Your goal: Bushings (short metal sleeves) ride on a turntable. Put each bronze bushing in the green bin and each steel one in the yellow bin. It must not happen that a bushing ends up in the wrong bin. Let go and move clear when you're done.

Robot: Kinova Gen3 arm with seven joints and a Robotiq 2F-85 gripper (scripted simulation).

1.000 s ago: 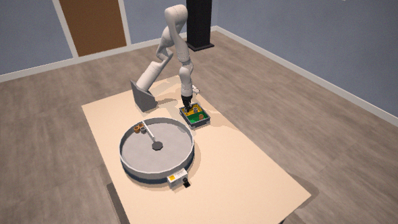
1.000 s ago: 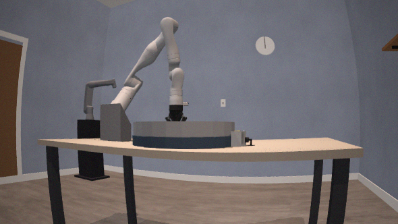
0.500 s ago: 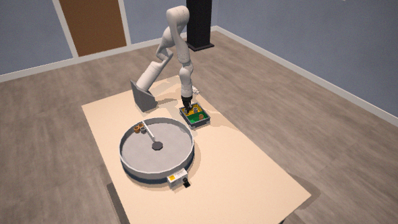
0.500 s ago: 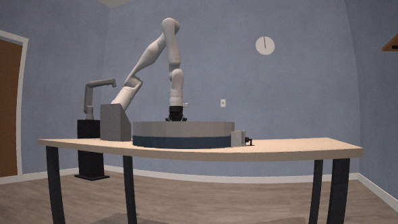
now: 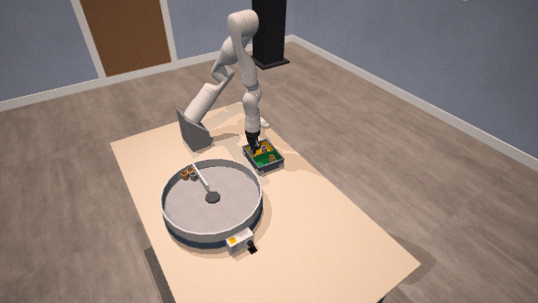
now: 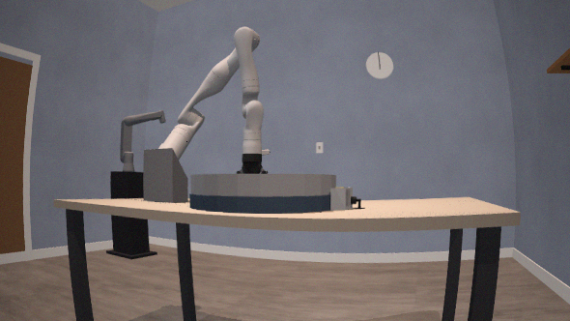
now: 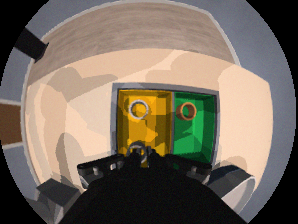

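Right now my hand is 50 mm short of the bin, 30 mm to the right of it and 20 mm above it. From my hand the other things lie so: grey turntable: 190 mm ahead, 310 mm to the right, 10 mm above.
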